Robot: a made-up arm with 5 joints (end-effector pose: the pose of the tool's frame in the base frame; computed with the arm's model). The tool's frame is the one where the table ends. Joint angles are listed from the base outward.
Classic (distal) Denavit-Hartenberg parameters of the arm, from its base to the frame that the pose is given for. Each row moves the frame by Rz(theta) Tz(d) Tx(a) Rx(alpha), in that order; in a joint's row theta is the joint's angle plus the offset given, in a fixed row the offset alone. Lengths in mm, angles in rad.
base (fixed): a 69.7  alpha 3.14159  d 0  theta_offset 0.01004
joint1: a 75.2  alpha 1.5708  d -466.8  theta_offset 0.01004
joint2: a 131  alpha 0  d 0  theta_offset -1.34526
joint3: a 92  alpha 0  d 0  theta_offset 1.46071
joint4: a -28.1  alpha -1.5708  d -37  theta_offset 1.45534
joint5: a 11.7  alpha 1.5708  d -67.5  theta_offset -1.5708
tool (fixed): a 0  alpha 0  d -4.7  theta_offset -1.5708
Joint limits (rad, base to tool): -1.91..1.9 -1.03..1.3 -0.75..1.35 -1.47..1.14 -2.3..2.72
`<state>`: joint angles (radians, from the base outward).
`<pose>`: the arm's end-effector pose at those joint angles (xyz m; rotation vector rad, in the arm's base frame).
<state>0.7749 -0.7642 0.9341 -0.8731 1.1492</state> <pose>0.1426 -0.1217 0.6088 -1.3167 -0.1695 -1.0664</pose>
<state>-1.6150 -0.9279 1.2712 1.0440 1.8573</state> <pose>0.1099 0.1059 0.4630 2.1369 0.5483 -2.0892</pose>
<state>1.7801 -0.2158 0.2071 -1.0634 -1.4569</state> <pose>0.0049 -0.1551 0.6660 0.1445 -1.5443 -0.6418</pose>
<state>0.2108 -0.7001 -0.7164 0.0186 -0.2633</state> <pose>0.0893 -0.0285 0.7431 0.0714 -1.4021 0.0090</pose>
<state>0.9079 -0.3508 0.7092 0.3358 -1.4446</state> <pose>0.1793 -0.1898 0.5417 1.5973 -0.1030 -1.2182</pose>
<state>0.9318 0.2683 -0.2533 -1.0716 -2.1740</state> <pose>0.1729 -0.2049 0.6488 1.3621 -1.3036 0.5144</pose>
